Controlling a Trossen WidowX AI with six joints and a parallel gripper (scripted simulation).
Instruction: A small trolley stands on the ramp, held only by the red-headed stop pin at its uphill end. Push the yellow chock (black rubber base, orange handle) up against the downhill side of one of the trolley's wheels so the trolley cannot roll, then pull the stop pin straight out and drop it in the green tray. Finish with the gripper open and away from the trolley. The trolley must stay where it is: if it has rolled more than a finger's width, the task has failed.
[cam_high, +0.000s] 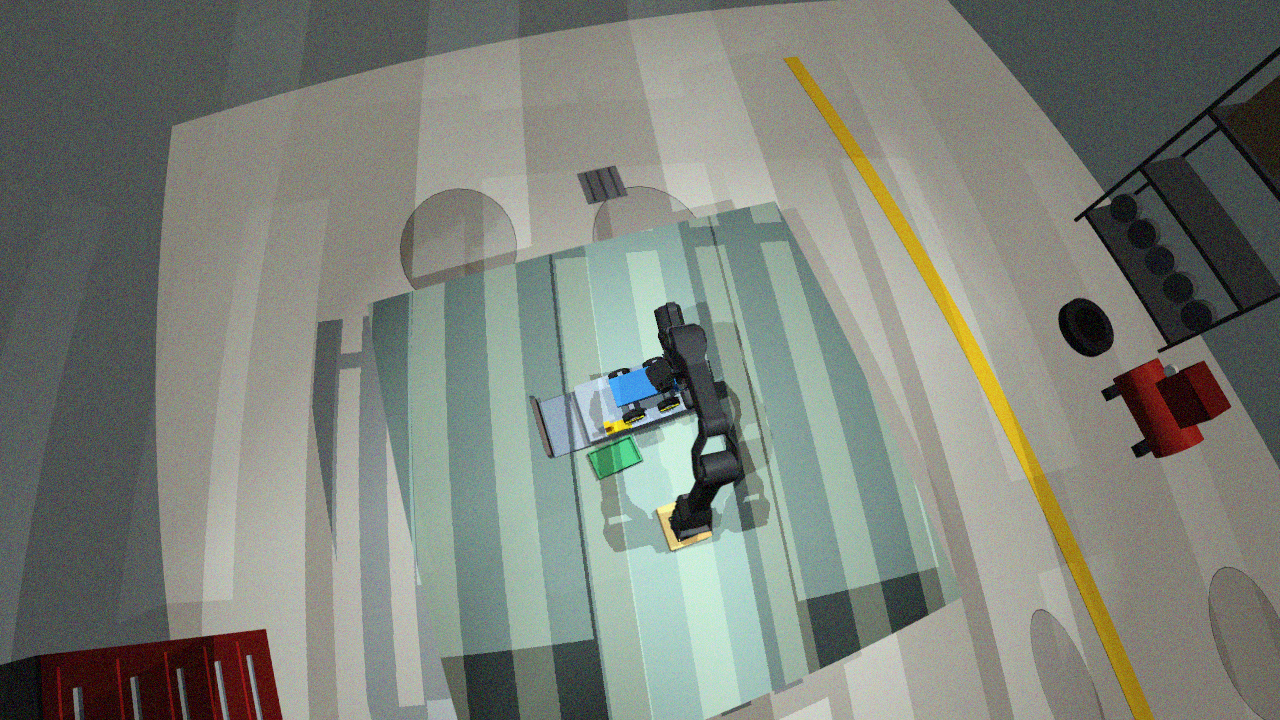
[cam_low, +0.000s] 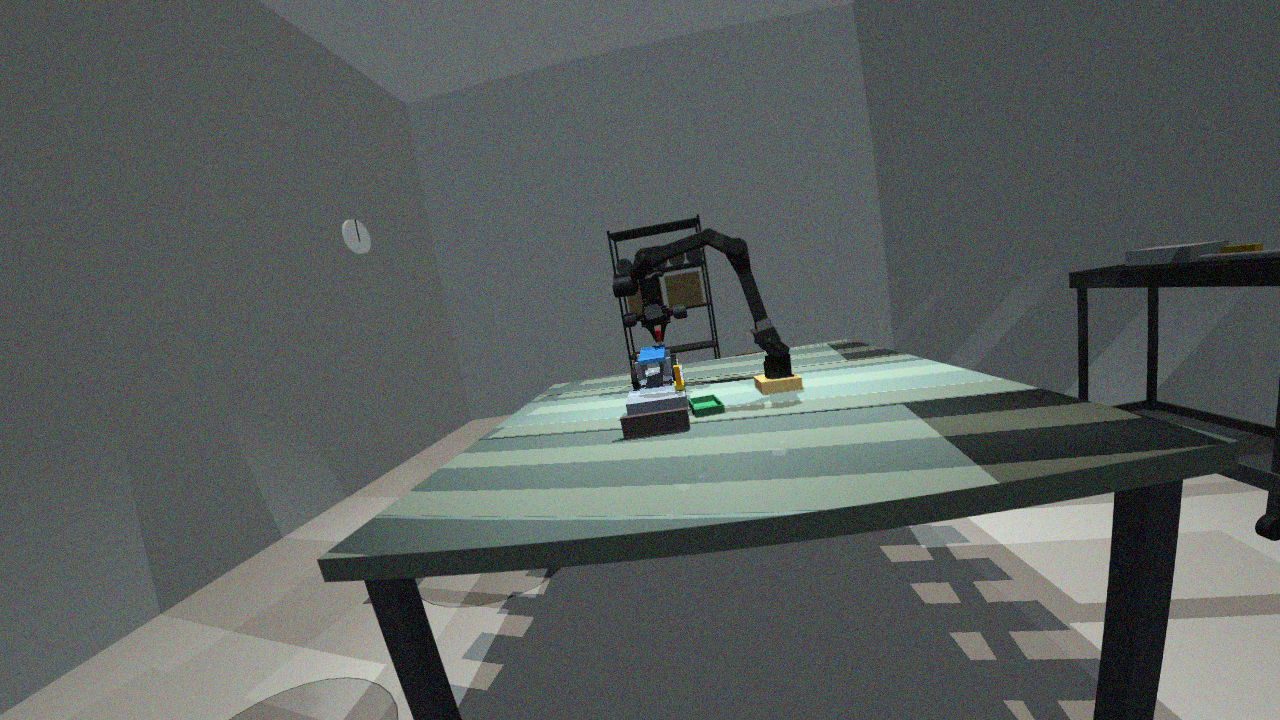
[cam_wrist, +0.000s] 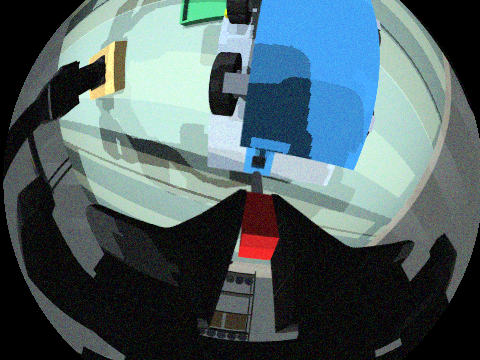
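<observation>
Right now my gripper tip is 220 mm to the right of the green tray, 180 mm above it and 90 mm past it. Round my gripper tip: blue trolley 100 mm to the left, 60 mm below, 30 mm ahead; red-headed stop pin right at my gripper tip; grey ramp 120 mm below, 100 mm to the left, 30 mm ahead.
</observation>
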